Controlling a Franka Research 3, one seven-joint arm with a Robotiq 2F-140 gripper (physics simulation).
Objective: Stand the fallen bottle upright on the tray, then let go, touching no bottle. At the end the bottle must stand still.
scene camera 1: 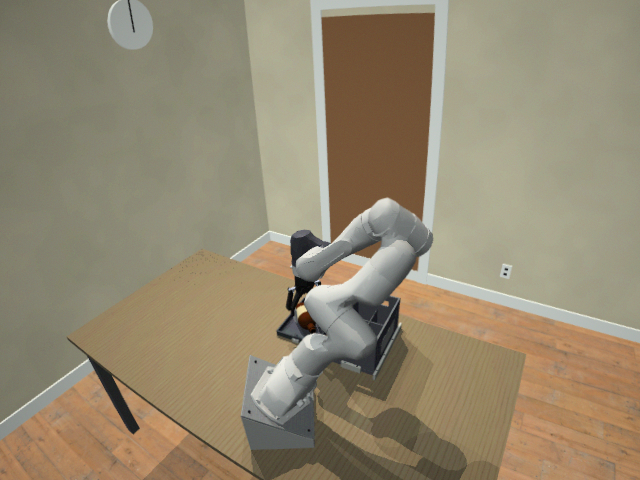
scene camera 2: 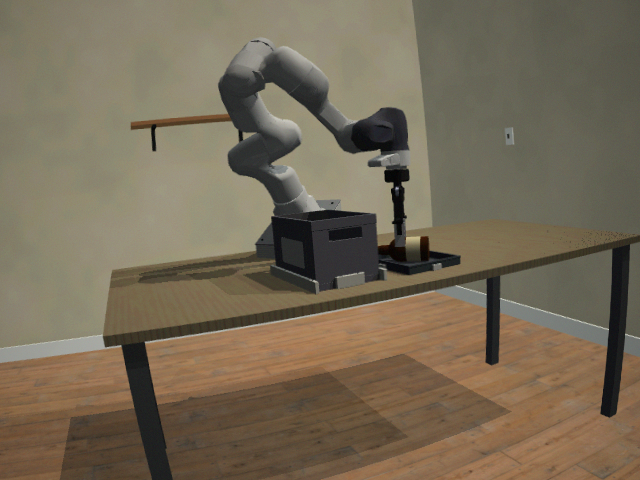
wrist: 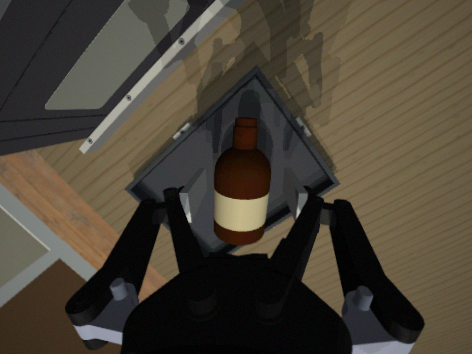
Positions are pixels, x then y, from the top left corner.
Labels:
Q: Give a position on a brown bottle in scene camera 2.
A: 416,248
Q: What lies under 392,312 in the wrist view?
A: The gripper.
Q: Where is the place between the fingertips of the gripper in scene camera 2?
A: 400,243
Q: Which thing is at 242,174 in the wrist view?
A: A brown bottle.

